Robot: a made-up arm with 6 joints. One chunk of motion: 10 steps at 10 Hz.
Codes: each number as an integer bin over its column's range. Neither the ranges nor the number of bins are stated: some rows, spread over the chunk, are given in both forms.
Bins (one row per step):
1: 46 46 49 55 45 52
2: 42 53 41 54 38 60
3: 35 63 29 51 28 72
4: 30 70 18 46 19 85
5: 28 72 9 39 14 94
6: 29 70 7 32 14 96
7: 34 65 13 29 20 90
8: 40 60 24 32 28 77
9: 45 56 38 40 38 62
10: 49 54 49 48 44 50
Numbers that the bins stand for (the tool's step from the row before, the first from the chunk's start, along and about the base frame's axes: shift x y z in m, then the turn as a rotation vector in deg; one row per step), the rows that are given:
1: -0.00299 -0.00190 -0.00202 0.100 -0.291 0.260
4: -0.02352 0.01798 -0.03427 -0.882 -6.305 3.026
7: -0.01838 0.01384 -0.03947 -2.736 -6.074 3.445
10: 0.00086 0.00473 -0.00202 -0.664 -0.522 0.092
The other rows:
2: -0.00812 0.00390 -0.01034 -0.009 -1.910 0.930
3: -0.01710 0.01218 -0.02283 -0.336 -4.223 1.936
5: -0.02608 0.01964 -0.04364 -1.645 -7.462 3.781
6: -0.02480 0.01798 -0.04572 -2.409 -7.462 3.948
8: -0.01069 0.00970 -0.02803 -2.409 -4.223 2.356
9: -0.00427 0.00638 -0.01346 -1.536 -1.910 1.098

